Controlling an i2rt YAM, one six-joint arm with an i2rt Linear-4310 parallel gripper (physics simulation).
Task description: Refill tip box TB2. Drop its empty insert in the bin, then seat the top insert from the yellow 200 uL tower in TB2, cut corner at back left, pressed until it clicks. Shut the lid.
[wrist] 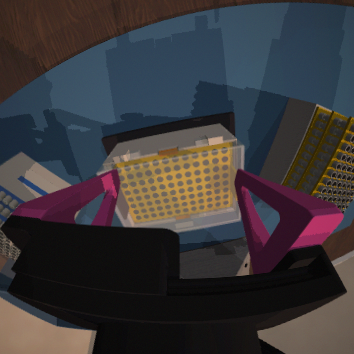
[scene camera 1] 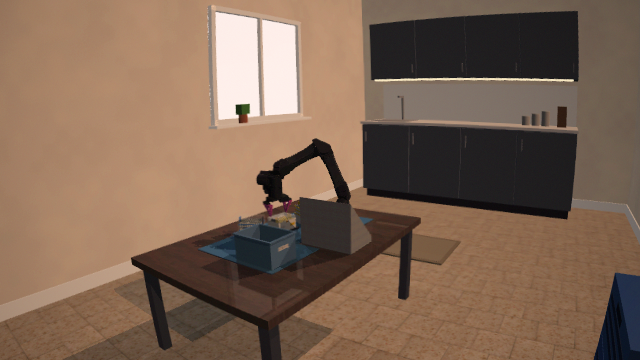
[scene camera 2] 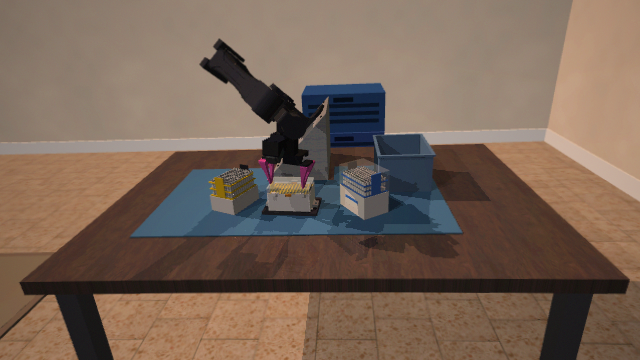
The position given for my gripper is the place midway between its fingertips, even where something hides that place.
My gripper [scene camera 2: 287,185] is open and touches a tip box TB2 [wrist: 179,175]. Further things: a blue and white tip tower [scene camera 2: 364,186].
The blue and white tip tower shows as well in the wrist view [wrist: 32,180]. My gripper also shows in the wrist view [wrist: 176,175].
